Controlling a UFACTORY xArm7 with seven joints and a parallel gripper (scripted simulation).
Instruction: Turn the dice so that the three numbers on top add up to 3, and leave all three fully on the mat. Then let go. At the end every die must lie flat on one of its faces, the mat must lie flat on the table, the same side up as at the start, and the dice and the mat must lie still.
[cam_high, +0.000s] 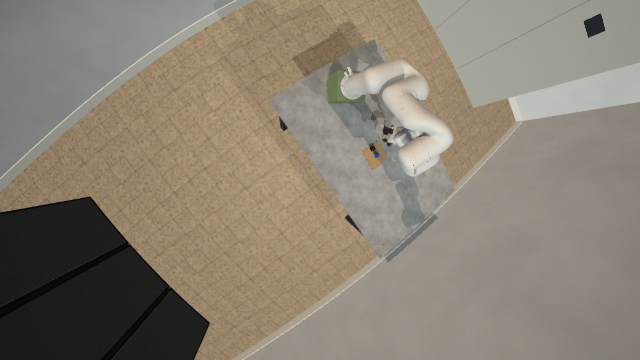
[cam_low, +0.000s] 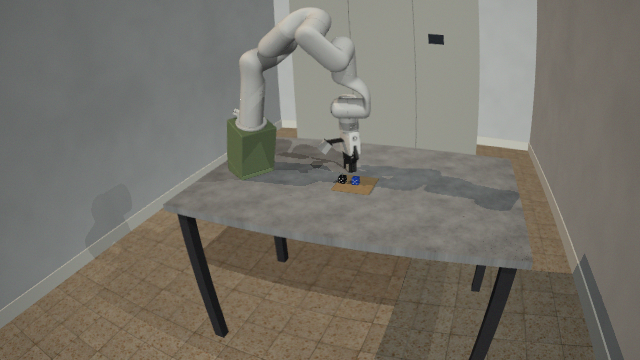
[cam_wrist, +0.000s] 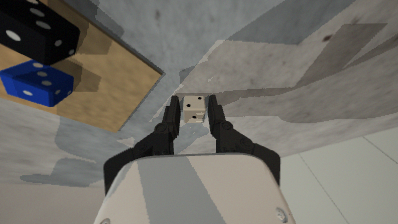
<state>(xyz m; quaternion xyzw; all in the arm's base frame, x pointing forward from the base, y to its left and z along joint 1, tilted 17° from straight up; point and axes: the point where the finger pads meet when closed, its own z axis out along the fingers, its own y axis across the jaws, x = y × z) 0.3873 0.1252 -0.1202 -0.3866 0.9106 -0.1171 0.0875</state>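
The white die is 10 mm below my hand. Also, from my hand: tan mat 60 mm ahead, 120 mm to the right, 20 mm below; blue die 60 mm ahead, 120 mm to the right, 10 mm below; black die 10 mm ahead, 120 mm to the right, 10 mm below.
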